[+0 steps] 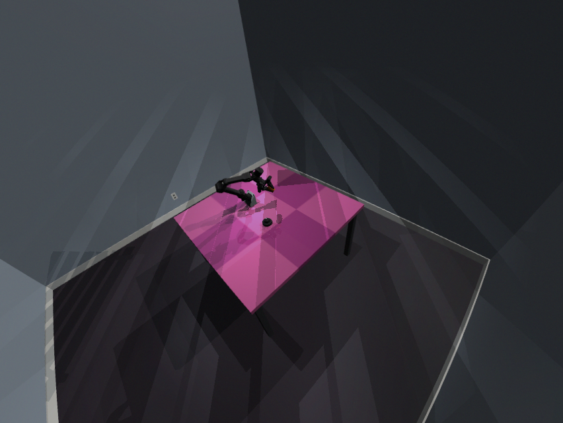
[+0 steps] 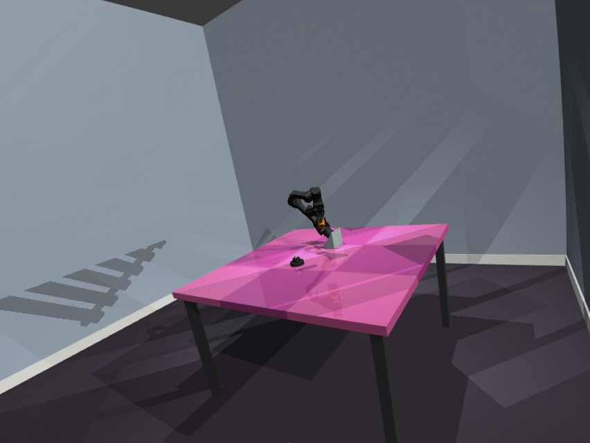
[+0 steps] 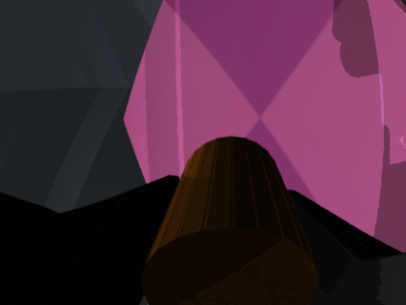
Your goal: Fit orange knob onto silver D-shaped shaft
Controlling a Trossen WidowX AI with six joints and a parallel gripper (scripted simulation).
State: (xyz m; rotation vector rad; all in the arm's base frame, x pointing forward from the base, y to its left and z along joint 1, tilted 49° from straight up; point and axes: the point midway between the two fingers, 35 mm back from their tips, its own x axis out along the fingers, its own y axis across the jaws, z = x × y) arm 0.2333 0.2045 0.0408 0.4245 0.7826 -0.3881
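Now: gripper tip 2 cm to the left of the orange knob, 2 cm below it and 2 cm past it. Also, from my gripper tip: round black pedestal (19 cm below, 17 cm to the right, 9 cm ahead).
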